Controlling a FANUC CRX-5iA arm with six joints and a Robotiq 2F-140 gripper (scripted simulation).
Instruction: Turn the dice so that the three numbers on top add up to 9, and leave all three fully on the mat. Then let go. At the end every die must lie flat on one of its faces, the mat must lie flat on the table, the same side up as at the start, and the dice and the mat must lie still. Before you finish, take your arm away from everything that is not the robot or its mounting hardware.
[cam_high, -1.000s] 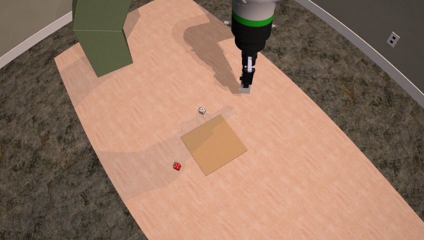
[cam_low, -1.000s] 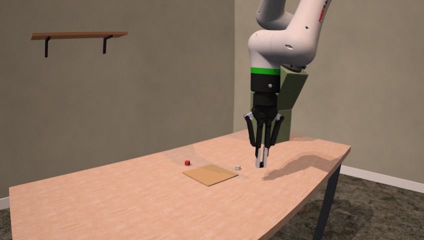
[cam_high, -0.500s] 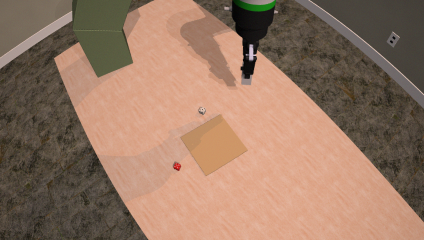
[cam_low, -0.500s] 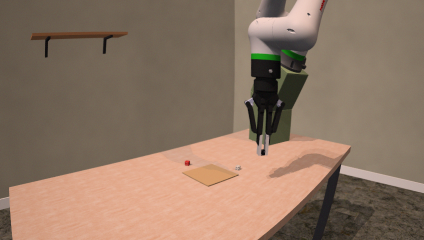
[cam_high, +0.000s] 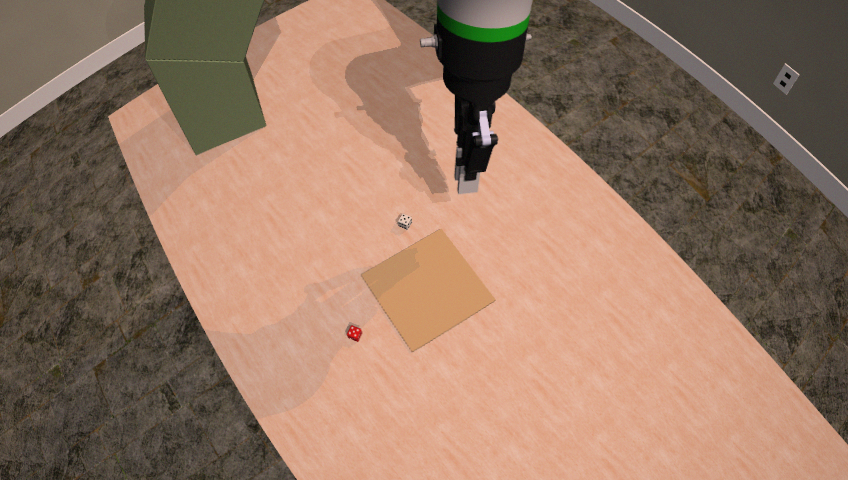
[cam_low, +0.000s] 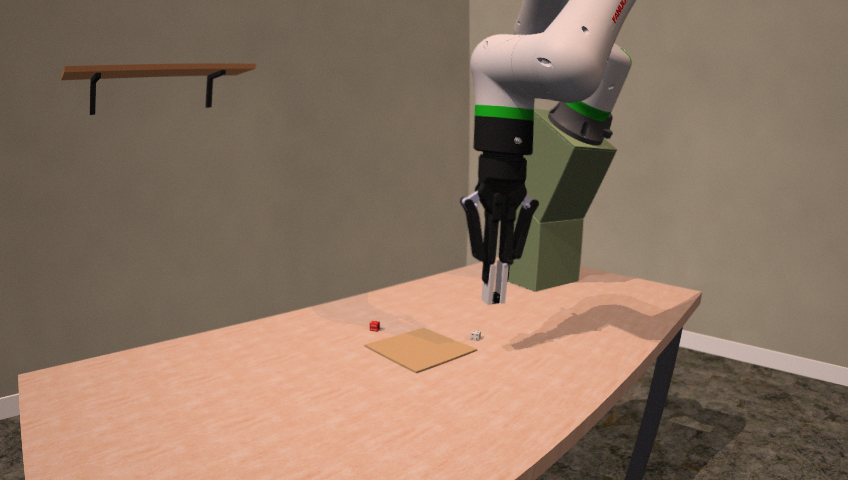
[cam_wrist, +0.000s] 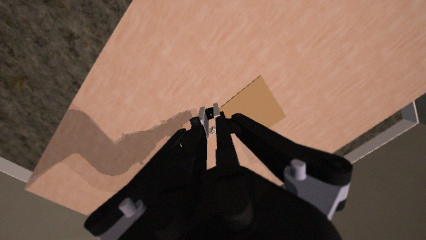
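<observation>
My gripper is now 6 cm short of the tan square mat, 11 cm to the left of it and 13 cm above it. Round my hand: black die (3 cm below); then white die (5 cm behind, 8 cm to the right, 13 cm below); then red die (6 cm ahead, 23 cm to the right, 13 cm below).
</observation>
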